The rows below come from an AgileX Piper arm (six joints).
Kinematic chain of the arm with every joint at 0, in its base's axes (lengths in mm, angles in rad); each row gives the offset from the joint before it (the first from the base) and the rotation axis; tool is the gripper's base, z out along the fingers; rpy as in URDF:
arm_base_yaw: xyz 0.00 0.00 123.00 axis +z
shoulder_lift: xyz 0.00 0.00 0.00 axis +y
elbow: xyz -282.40 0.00 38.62 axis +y
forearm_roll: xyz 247.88 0.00 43.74 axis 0.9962 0 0.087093
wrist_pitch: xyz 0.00 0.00 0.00 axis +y
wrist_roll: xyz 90.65 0.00 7.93 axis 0.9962 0 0.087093
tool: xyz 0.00 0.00 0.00 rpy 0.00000 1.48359 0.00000
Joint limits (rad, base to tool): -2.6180..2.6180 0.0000..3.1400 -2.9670..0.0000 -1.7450..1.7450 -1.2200..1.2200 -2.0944..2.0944
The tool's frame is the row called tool.
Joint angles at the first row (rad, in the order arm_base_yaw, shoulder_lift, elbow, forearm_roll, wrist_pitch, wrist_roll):
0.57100, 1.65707, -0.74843, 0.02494, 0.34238, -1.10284
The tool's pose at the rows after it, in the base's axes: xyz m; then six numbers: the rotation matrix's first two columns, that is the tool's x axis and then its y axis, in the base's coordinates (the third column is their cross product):
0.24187 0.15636 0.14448 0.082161 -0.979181 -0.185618 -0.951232 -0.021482 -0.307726
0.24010 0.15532 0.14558 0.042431 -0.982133 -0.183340 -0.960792 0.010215 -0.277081
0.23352 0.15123 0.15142 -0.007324 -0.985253 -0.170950 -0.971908 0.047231 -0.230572
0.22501 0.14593 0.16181 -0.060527 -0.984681 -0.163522 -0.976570 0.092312 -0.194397
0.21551 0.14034 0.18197 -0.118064 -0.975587 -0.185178 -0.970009 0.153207 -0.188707
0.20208 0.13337 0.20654 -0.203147 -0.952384 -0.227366 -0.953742 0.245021 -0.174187
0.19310 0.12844 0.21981 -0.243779 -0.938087 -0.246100 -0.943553 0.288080 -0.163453
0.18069 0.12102 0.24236 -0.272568 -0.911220 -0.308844 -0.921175 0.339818 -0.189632
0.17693 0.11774 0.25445 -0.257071 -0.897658 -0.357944 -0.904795 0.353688 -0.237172
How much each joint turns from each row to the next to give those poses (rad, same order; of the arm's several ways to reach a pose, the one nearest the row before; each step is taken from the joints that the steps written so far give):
0.00000, 0.02476, -0.01733, 0.00000, 0.03217, 0.02789
0.00001, -0.00414, -0.00511, 0.00000, 0.03820, 0.03745
0.00002, -0.02965, 0.00184, -0.00103, 0.07544, 0.04612
-0.00003, -0.04993, 0.00604, 0.00002, 0.07829, 0.05082
0.00001, -0.08498, 0.00208, 0.00549, 0.07250, 0.05805
-0.00001, -0.10669, 0.00000, 0.02025, 0.08544, 0.08121
0.00000, -0.06179, 0.00002, 0.00829, 0.05344, 0.04175
0.00000, -0.10549, 0.00069, 0.00515, 0.03403, 0.04735
0.00003, -0.05322, 0.00031, -0.01005, -0.02155, 0.01027

